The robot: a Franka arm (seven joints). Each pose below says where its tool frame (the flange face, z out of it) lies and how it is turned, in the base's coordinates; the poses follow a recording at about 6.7 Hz.
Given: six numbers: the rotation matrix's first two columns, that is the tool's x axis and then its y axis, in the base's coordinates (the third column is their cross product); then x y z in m.
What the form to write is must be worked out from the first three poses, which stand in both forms.
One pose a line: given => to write
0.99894 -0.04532 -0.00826 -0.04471 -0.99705 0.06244 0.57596 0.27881 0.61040 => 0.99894 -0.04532 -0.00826 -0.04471 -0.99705 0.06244 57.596 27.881 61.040
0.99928 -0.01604 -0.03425 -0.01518 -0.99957 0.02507 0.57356 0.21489 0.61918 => 0.99928 -0.01604 -0.03425 -0.01518 -0.99957 0.02507 57.356 21.489 61.918
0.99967 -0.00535 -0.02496 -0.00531 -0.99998 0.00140 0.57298 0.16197 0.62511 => 0.99967 -0.00535 -0.02496 -0.00531 -0.99998 0.00140 57.298 16.197 62.511
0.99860 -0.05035 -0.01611 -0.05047 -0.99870 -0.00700 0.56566 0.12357 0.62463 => 0.99860 -0.05035 -0.01611 -0.05047 -0.99870 -0.00700 56.566 12.357 62.463
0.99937 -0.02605 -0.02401 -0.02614 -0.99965 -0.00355 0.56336 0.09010 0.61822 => 0.99937 -0.02605 -0.02401 -0.02614 -0.99965 -0.00355 56.336 9.010 61.822
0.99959 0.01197 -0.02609 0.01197 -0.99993 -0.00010 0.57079 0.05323 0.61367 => 0.99959 0.01197 -0.02609 0.01197 -0.99993 -0.00010 57.079 5.323 61.367
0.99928 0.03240 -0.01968 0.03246 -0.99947 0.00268 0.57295 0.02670 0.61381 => 0.99928 0.03240 -0.01968 0.03246 -0.99947 0.00268 57.295 2.670 61.381
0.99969 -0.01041 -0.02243 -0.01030 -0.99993 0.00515 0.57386 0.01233 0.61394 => 0.99969 -0.01041 -0.02243 -0.01030 -0.99993 0.00515 57.386 1.233 61.394
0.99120 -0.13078 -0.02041 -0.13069 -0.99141 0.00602 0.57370 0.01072 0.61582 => 0.99120 -0.13078 -0.02041 -0.13069 -0.99141 0.00602 57.370 1.072 61.582
